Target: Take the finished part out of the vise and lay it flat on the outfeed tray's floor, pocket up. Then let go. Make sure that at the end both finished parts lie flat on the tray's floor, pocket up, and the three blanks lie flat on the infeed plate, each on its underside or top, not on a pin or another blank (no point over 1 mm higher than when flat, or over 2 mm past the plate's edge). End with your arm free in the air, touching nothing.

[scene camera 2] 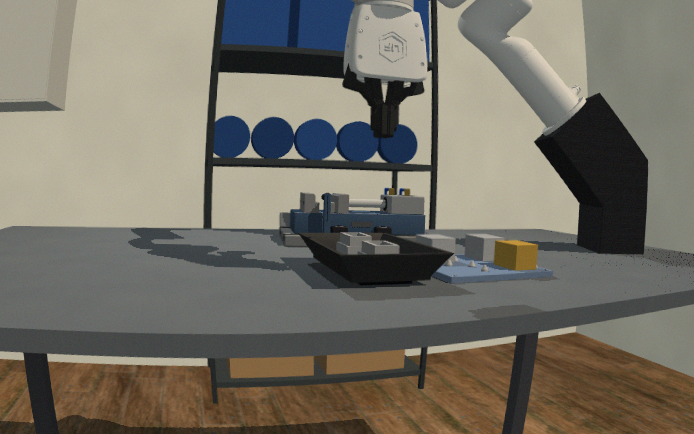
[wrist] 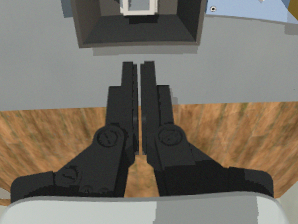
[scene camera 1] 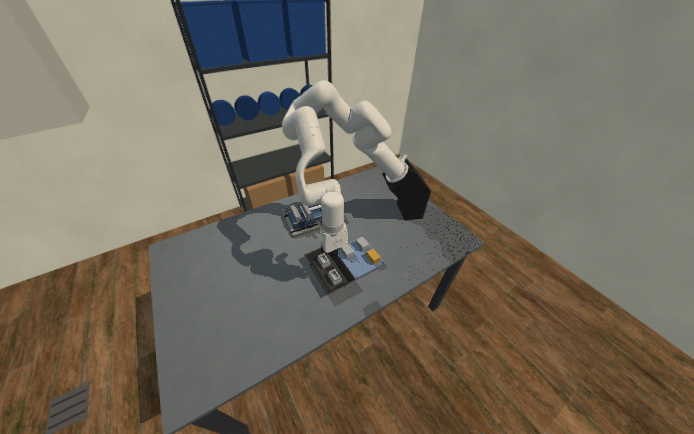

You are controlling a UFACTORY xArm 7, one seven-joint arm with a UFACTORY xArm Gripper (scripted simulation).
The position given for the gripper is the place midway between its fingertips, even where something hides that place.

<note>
In view: the gripper (scene camera 2: 383,137) and a yellow block (scene camera 2: 516,255).
The gripper is seen too in the wrist view (wrist: 139,81).
</note>
